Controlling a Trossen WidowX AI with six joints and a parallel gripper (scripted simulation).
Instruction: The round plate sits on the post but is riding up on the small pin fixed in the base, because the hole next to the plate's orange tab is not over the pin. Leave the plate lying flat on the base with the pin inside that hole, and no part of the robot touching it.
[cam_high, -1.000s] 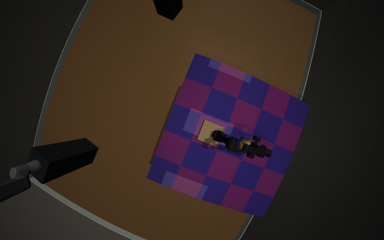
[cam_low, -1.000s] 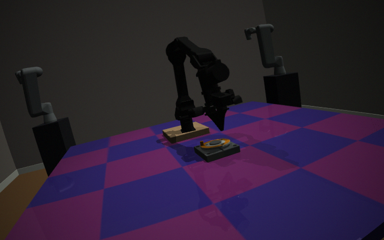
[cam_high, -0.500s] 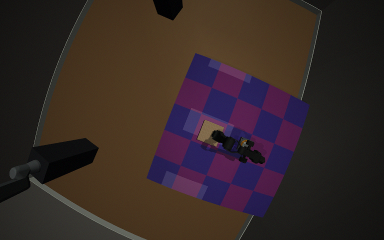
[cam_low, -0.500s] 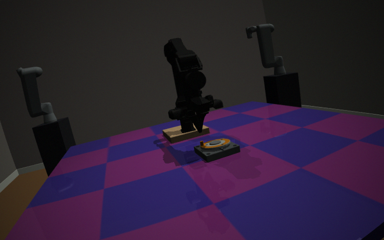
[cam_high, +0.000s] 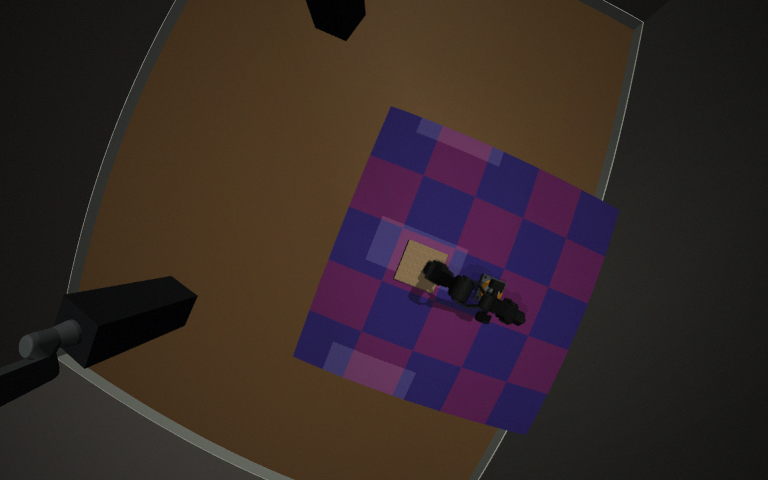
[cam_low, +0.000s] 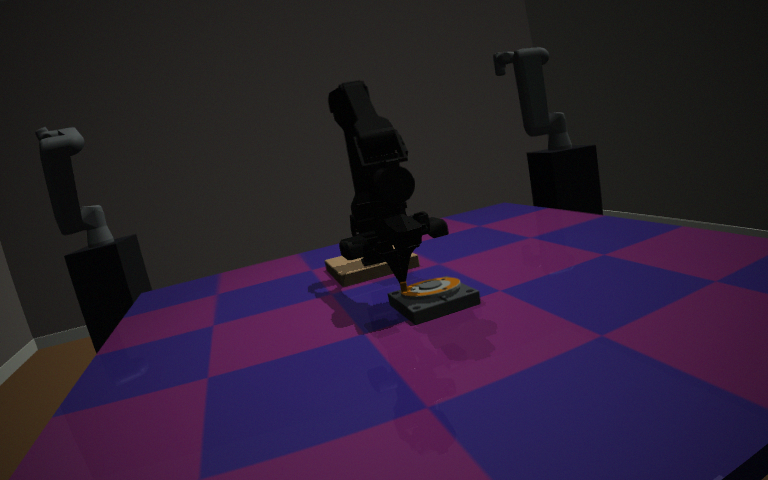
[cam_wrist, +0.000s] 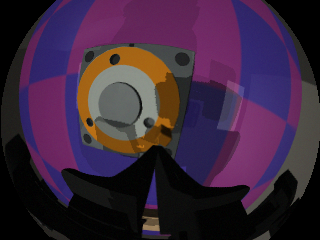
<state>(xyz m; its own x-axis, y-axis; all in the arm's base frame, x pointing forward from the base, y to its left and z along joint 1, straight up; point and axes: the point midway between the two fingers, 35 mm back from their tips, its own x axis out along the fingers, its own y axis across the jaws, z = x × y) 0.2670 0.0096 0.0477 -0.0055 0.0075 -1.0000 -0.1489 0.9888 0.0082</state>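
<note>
My gripper tip is now 3 cm short of the dark square base, 4 cm to the right of it and 2 cm above it.
</note>
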